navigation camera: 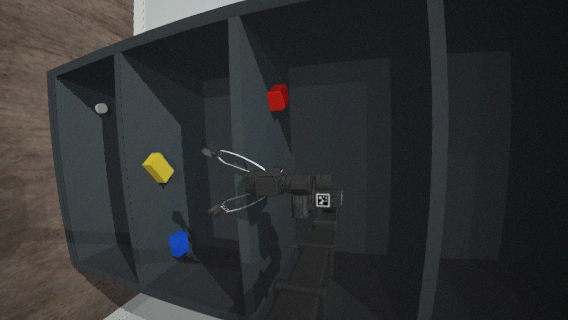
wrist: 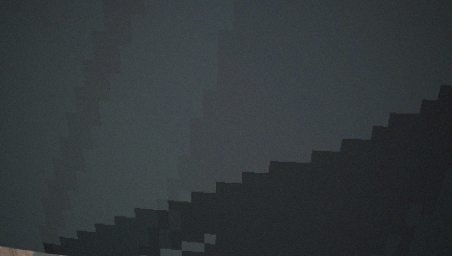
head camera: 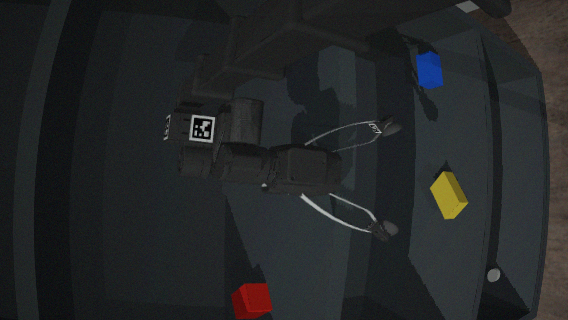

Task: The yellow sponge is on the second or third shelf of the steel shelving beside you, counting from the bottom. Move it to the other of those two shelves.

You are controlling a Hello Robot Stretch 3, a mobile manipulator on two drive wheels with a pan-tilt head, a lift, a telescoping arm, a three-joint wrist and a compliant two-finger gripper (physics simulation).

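Places are measured from the robot's base along level axes (x ahead, y left, z up), in centimetres.
Where they show: gripper, between the fingertips: (navigation camera: pixel 205 181) (head camera: pixel 398 179).
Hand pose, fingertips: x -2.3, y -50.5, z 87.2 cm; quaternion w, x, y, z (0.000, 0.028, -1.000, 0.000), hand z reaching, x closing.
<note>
Each offset is from my fingertips to the top centre of the thing. "spot": to the spot under its first point. Level surfaces: height alone.
The yellow sponge {dy -12.4, dx +2.2, dz -29.3 cm} (head camera: pixel 447 195) (navigation camera: pixel 158 167) lies on the second shelf {dz -33.8 cm} (head camera: pixel 450 130) (navigation camera: pixel 147 120) from the bottom of the dark steel shelving {spot: dy -0.7, dx +1.4, dz +56.0 cm} (head camera: pixel 27 150) (navigation camera: pixel 436 150). My gripper (head camera: pixel 389 177) (navigation camera: pixel 211 180) is open and empty, its fingers spread wide and pointing down toward the side where the sponge lies. In the head and navigation views the fingertips show apart from the sponge, on the third-shelf side of it. The third shelf (head camera: pixel 310 250) (navigation camera: pixel 255 130) shows beside the gripper body. The wrist view shows dark grey surface with a jagged shadow; fingers and sponge do not show there.
A blue block {dy -20.0, dx -31.2, dz -29.3 cm} (head camera: pixel 429 70) (navigation camera: pixel 179 244) stands on the second shelf with the sponge. A red block {dy -22.3, dx +26.1, dz +16.4 cm} (head camera: pixel 252 300) (navigation camera: pixel 278 97) stands on the third shelf. A small white object {dy -18.4, dx +31.1, dz -77.1 cm} (head camera: pixel 493 275) (navigation camera: pixel 101 108) is on the bottom shelf. Wooden floor {dz -87.2 cm} (head camera: pixel 557 200) (navigation camera: pixel 25 150) lies beyond.
</note>
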